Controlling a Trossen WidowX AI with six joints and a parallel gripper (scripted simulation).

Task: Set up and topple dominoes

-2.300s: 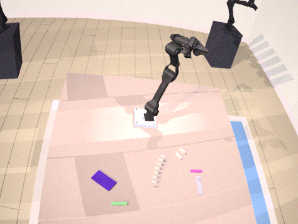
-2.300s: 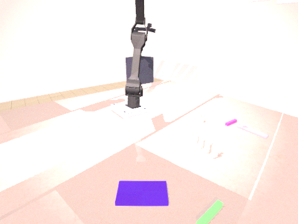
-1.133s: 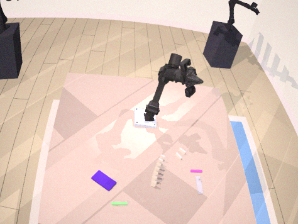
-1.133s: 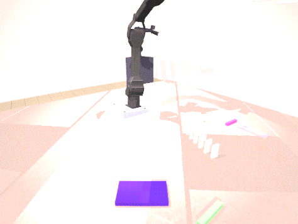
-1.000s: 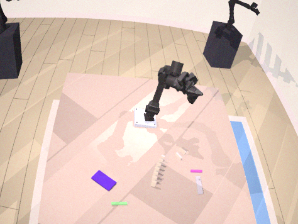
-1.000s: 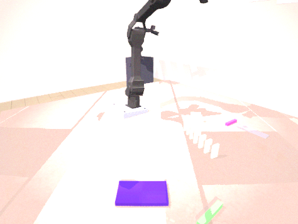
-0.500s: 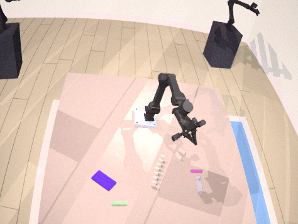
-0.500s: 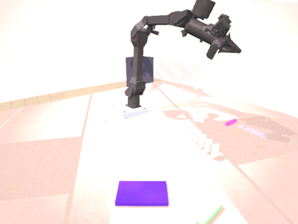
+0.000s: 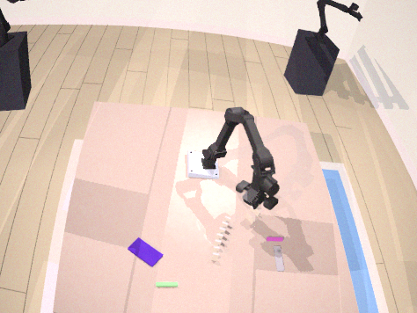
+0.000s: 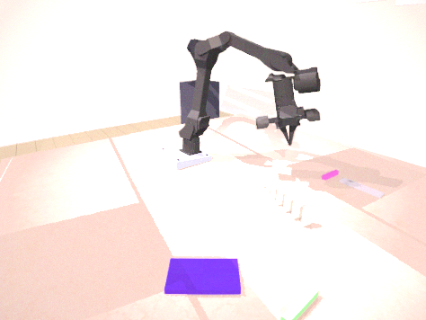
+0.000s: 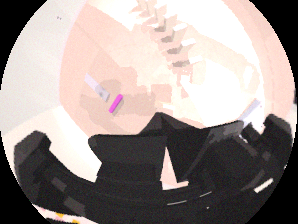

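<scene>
My gripper tip is 110 mm short of the magenta bar, 100 mm to the right of it and 100 mm above it. Also, from my gripper tip: grey bar (210 mm ahead, 90 mm to the left, 100 mm below); then purple flat card (120 mm ahead, 480 mm to the right, 100 mm below); then green bar (280 mm ahead, 410 mm to the right, 100 mm below).
</scene>
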